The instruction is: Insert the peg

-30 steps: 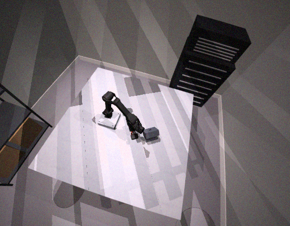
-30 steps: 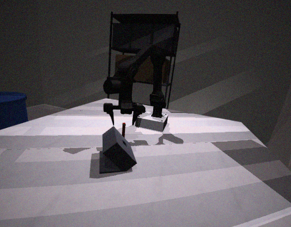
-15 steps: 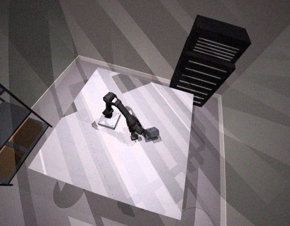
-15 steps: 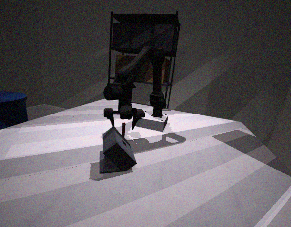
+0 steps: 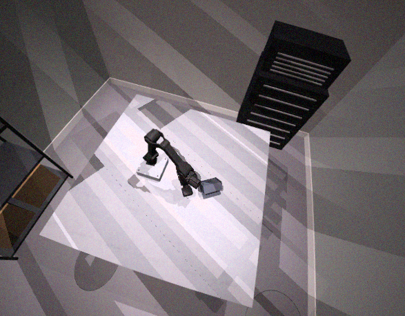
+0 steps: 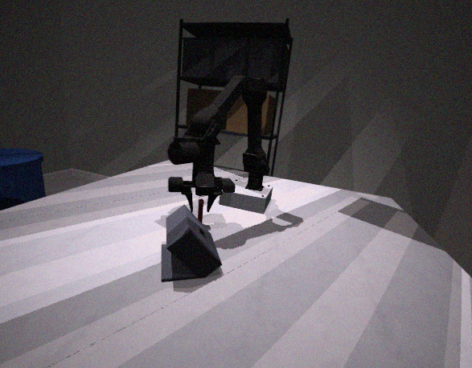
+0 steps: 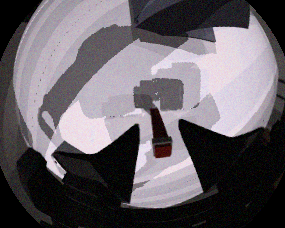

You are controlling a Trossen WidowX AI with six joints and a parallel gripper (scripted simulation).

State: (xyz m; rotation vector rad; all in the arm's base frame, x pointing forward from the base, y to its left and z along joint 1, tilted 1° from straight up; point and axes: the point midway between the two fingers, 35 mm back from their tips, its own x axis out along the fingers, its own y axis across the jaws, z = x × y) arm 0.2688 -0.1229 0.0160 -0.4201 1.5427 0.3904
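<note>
Right now the dark sloped panel block is 170 mm ahead of my gripper tip, 50 mm to the left of it and 10 mm above it. Round my gripper tip: red peg (20 mm above).
</note>
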